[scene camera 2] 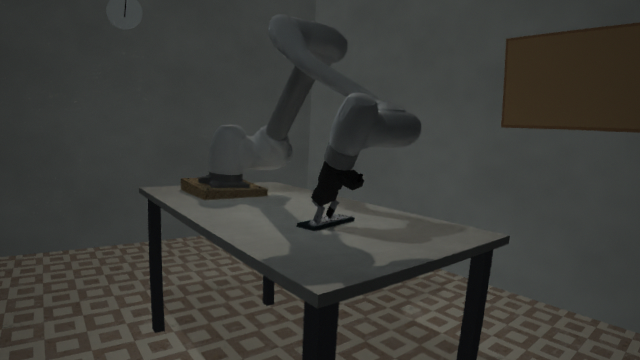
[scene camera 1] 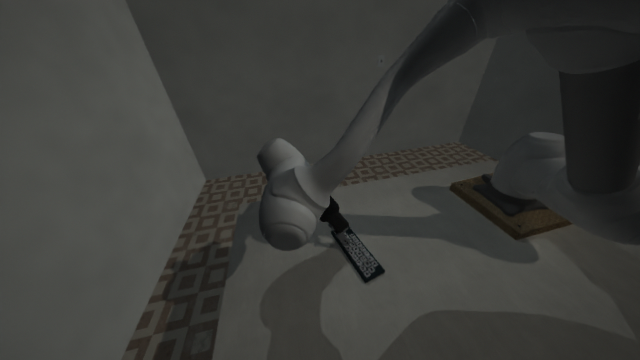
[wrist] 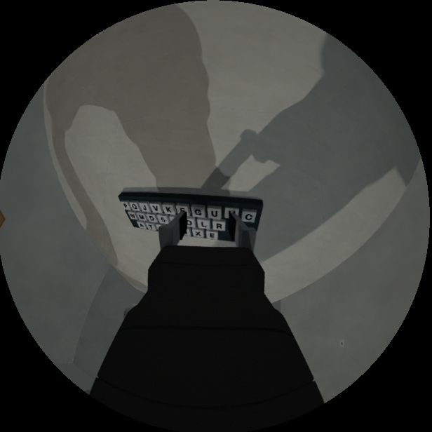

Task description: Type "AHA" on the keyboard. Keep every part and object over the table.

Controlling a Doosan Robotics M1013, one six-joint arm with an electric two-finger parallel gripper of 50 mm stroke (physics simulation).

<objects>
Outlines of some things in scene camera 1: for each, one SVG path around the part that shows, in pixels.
A keyboard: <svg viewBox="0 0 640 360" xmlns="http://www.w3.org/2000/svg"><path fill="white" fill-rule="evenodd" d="M331 230L331 234L365 283L385 272L349 226L349 229L343 233L351 241L347 246Z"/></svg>
</objects>
